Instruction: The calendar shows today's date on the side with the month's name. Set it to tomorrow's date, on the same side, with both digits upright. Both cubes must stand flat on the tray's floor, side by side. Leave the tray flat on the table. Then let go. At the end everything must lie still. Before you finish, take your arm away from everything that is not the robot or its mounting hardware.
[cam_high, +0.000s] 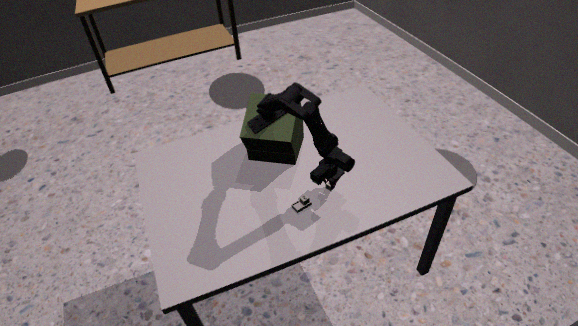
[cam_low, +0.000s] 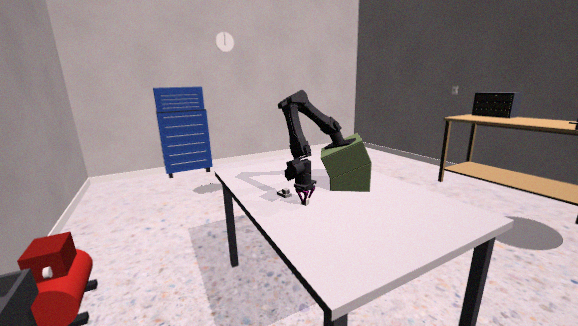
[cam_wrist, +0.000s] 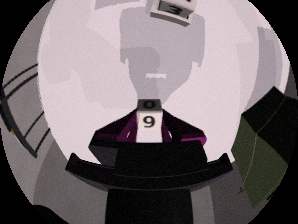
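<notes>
My hand is right at the white cube. Also, from my hand: calendar tray (16 cm to the right, 1 cm below).
</notes>
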